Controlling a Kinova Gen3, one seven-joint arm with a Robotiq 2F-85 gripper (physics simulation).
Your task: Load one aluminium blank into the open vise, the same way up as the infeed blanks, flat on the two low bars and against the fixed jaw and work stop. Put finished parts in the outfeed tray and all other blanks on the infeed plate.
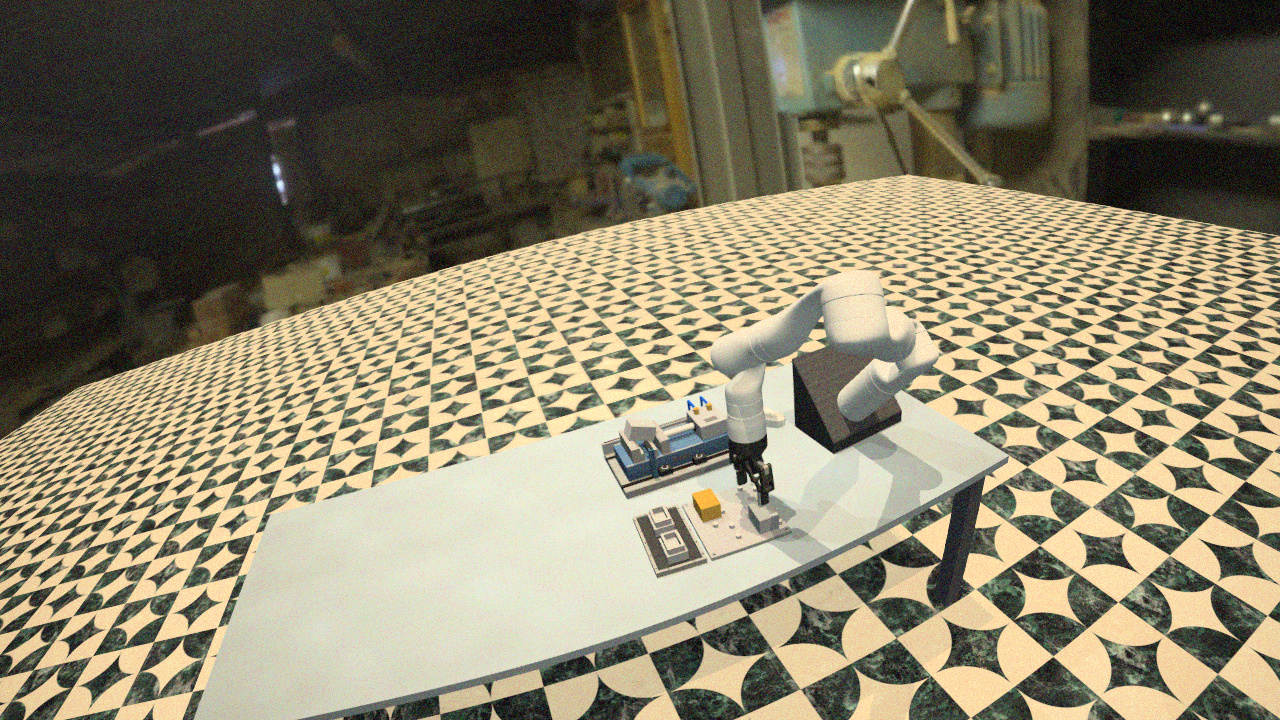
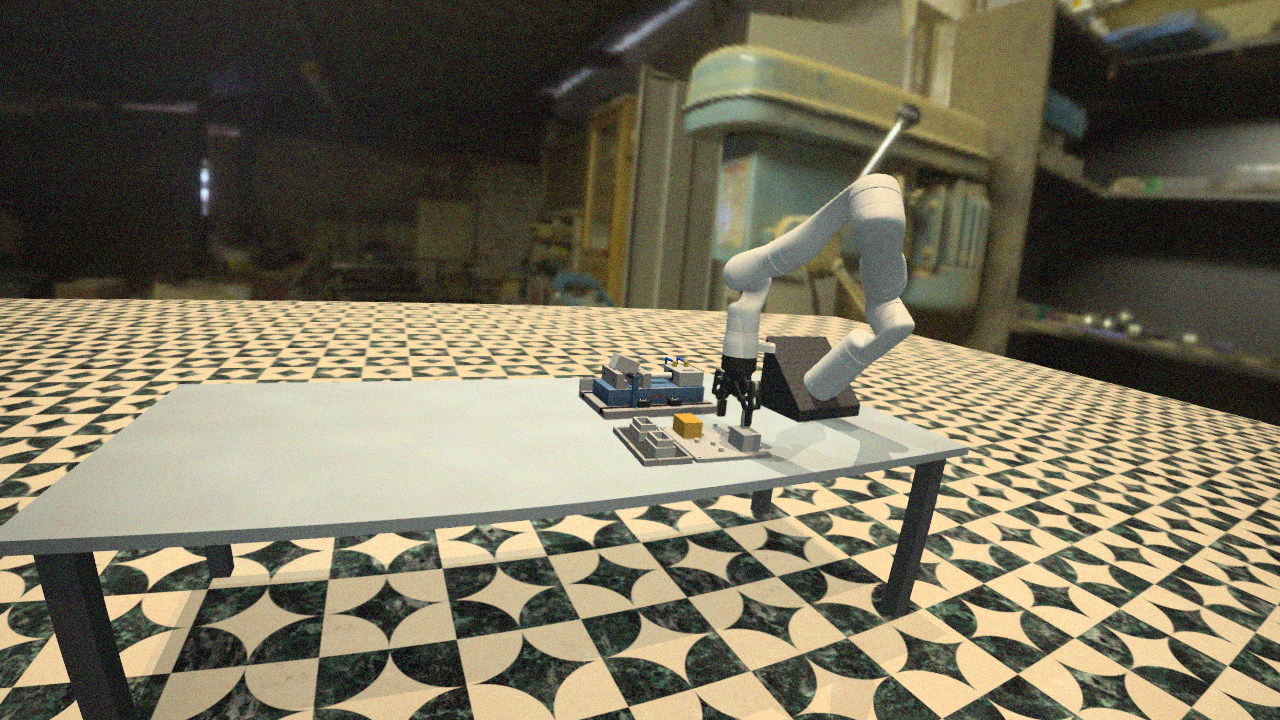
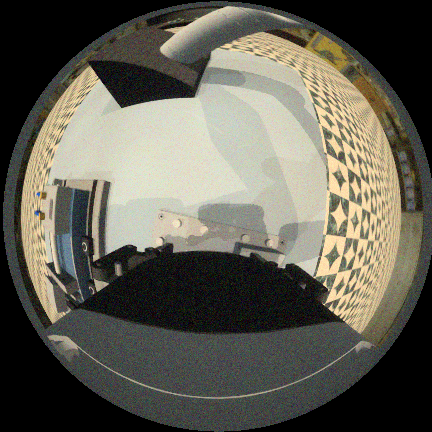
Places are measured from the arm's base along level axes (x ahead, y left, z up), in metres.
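Where they show: gripper, fingertip midpoint: [image 1: 752,494] [image 2: 732,421]; arm's base, origin of the base link: [image 1: 853,403] [image 2: 818,385] [image 3: 178,52].
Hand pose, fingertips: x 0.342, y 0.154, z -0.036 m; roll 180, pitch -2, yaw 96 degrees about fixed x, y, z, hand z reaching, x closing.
Observation:
Each offset is from my fingertips to the top centre of the thing. "spot": to the spot under its first point. Level surfaces: height alone.
A grey blank @(dx +0.002, dy +0.060, dz +0.002 m) [image 1: 763,518] [image 2: 743,437] [image 3: 260,256] stands on the right part of the infeed plate @(dx +0.048, dy +0.014, dz -0.034 m) [image 1: 716,542] [image 3: 187,230]. An orange block @(dx +0.092, dy -0.030, dz +0.002 m) [image 1: 706,505] [image 2: 687,425] stands at the plate's left. My gripper [image 1: 752,491] [image 2: 733,418] [image 3: 210,256] is open and empty, pointing down low over the plate. One fingertip is right at or above the grey blank; contact cannot be told. The blue vise @(dx +0.096, dy -0.268, dz +0.057 m) [image 1: 684,445] [image 2: 662,392] [image 3: 68,248] is behind, with a gap between its jaws; its bars are too small to make out. Two pocketed parts @(spot: dx +0.191, dy -0.036, dz -0.014 m) [image 1: 660,516] @(spot: dx +0.193, dy +0.058, dz -0.015 m) [image 1: 672,544] sit in the outfeed tray @(spot: dx +0.238, dy +0.021, dz -0.029 m) [image 1: 646,544].
Small pale pegs [image 3: 177,223] [image 3: 204,229] stick up from the plate. The outfeed tray adjoins the plate's left side. The dark wedge-shaped robot base [image 1: 827,402] [image 2: 796,380] [image 3: 150,75] stands at the right back of the table @(dz -0.042 m) [image 1: 429,555] [image 2: 358,447].

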